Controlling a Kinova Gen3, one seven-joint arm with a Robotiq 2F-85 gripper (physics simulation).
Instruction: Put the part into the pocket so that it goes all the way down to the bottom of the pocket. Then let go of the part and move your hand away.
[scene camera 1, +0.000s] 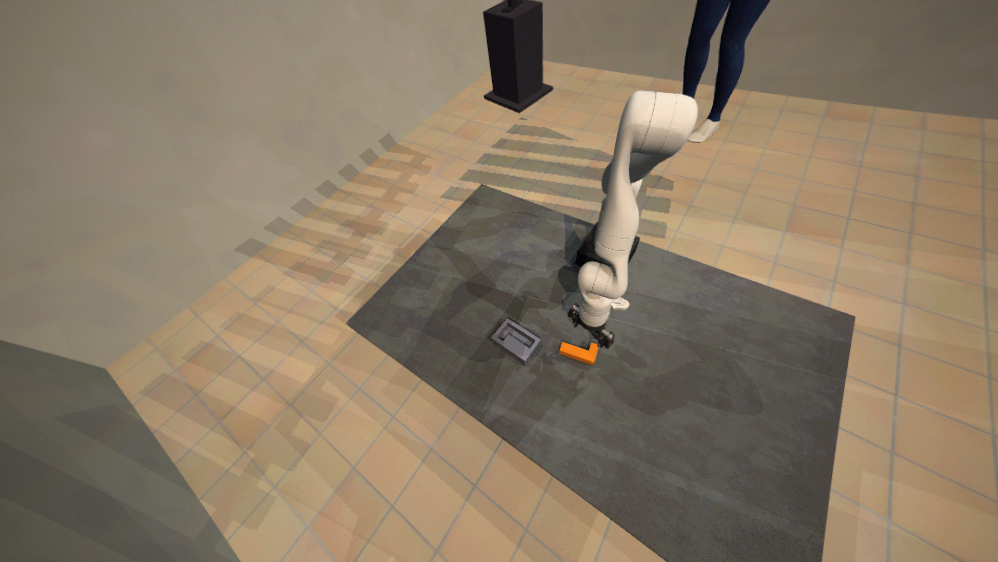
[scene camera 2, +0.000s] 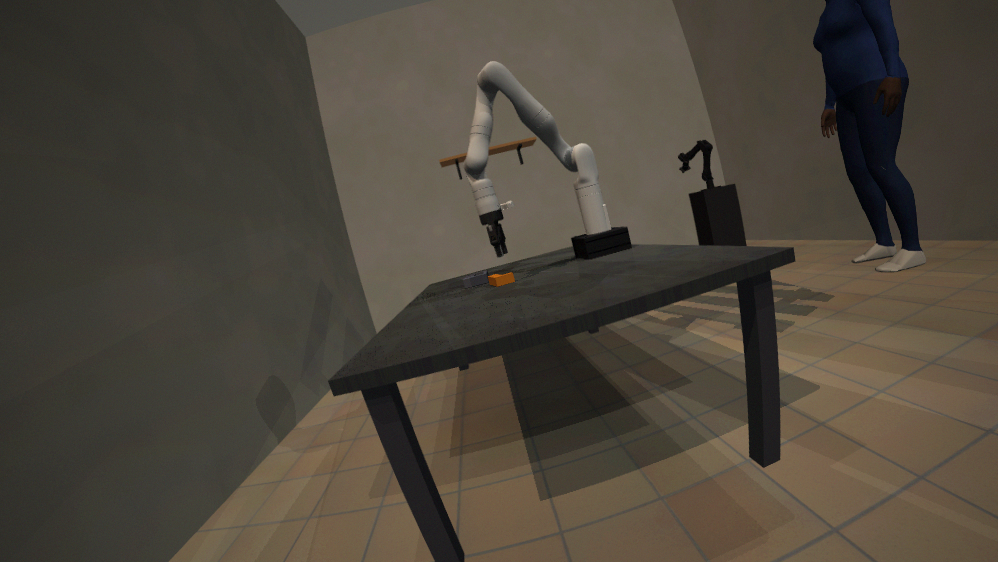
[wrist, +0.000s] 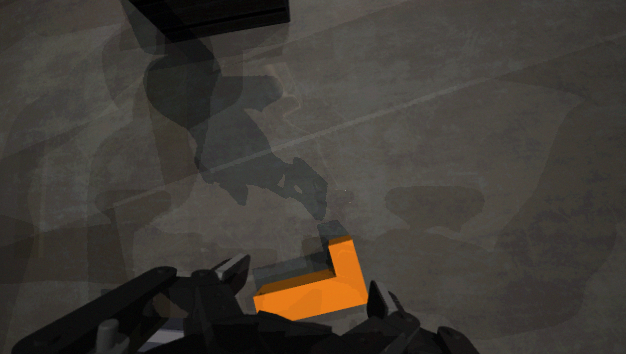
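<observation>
The orange L-shaped part lies flat on the dark table. The grey block with the L-shaped pocket stands on the table beside the part, to its left in scene camera 1; a corner of the block shows behind the finger linkage in the wrist view. My gripper is open and empty, pointing down above the part and clear of it. In the wrist view the part appears between the fingertips, closer to the right one. The pocket's inside is mostly hidden in scene camera 2.
The arm's black base stands on the table, behind the part and the block. A black pedestal and a standing person are beyond the table. A wooden shelf is on the back wall.
</observation>
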